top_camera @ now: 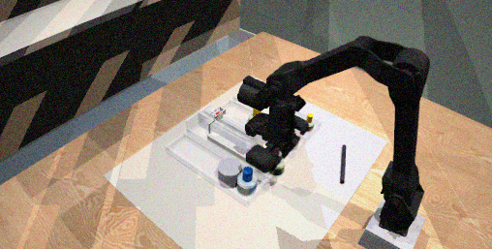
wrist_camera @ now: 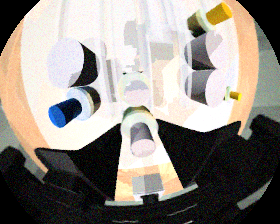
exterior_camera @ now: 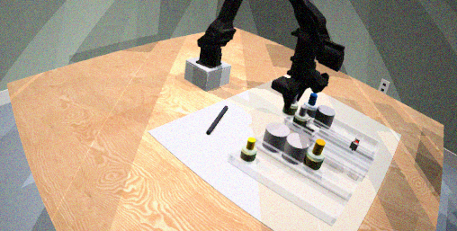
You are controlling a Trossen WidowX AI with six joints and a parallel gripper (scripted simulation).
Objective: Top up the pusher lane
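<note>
Right now the clear rack is 170 mm ahead of my gripper tip, 50 mm to the right of it and 30 mm below it. Round my gripper tip: black pen 150 mm behind, 140 mm to the right, 50 mm below.
</note>
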